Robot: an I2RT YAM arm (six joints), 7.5 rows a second.
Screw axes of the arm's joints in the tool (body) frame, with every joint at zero. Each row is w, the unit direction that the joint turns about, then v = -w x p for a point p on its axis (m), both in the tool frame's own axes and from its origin. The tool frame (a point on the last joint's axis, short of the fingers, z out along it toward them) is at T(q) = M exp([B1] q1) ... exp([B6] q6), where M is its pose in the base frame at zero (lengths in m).
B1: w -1 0 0 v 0.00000 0.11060 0.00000
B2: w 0 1 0 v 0.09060 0.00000 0.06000
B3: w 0 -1 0 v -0.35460 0.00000 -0.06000
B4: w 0 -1 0 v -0.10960 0.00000 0.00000
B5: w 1 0 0 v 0.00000 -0.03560 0.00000
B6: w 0 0 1 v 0.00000 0.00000 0.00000
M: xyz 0.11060 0.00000 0.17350 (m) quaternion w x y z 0.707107 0 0.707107 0
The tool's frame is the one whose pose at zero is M.
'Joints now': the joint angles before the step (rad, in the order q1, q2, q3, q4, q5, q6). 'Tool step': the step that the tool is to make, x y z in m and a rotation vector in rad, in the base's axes. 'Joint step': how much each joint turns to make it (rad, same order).
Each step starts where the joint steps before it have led.
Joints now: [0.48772, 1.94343, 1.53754, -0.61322, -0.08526, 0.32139]
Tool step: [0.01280, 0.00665, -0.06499, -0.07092, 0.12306, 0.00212]
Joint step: [0.00000, 0.16058, -0.00004, 0.01833, 0.00343, -0.00420]
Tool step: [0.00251, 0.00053, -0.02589, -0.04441, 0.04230, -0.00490]
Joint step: [-0.00001, 0.06218, 0.00000, 0.00382, 0.01984, -0.00267]
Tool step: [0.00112, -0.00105, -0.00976, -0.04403, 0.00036, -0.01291]
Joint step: [0.00000, 0.02290, -0.00072, 0.00264, 0.04081, -0.00077]
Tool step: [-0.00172, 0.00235, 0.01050, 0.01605, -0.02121, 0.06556]
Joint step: [0.00458, -0.02481, 0.00035, -0.00075, -0.02441, -0.05607]
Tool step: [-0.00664, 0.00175, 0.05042, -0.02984, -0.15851, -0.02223]
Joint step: [0.01984, -0.11977, 0.00078, 0.00418, 0.11063, -0.00305]
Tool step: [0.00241, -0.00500, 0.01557, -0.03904, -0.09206, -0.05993]
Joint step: [-0.00496, -0.03357, -0.00037, 0.02709, 0.09575, 0.00953]
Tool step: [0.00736, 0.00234, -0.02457, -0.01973, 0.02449, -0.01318]
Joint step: [-0.00267, 0.06294, -0.00002, 0.03090, 0.00992, 0.00649]
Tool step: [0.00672, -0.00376, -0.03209, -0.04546, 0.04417, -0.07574]
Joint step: [-0.01106, 0.07744, 0.00038, 0.00687, 0.04616, 0.04998]
